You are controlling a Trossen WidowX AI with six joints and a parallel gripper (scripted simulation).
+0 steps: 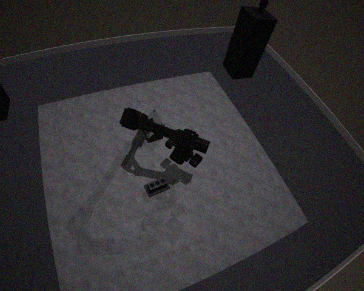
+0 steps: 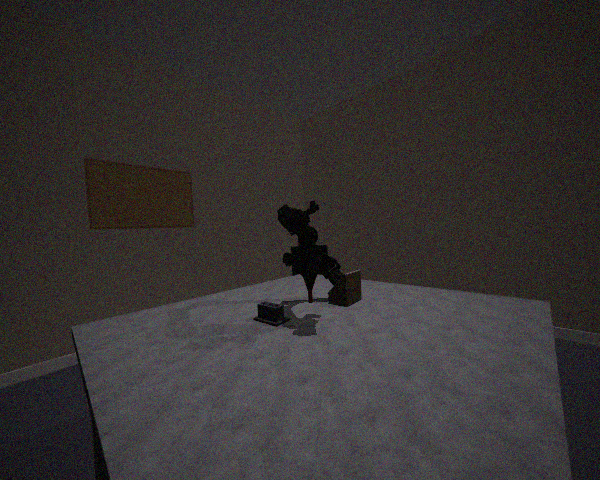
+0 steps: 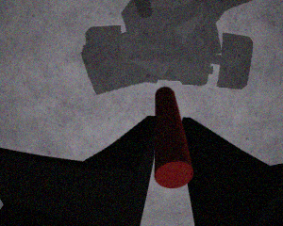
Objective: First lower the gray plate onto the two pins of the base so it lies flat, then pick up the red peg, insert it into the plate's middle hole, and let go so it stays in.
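Right now the gray plate is 7 cm ahead of my gripper tip, 14 cm to the right of it and 7 cm below it. Also, from my gripper tip: red peg: right at my gripper tip.
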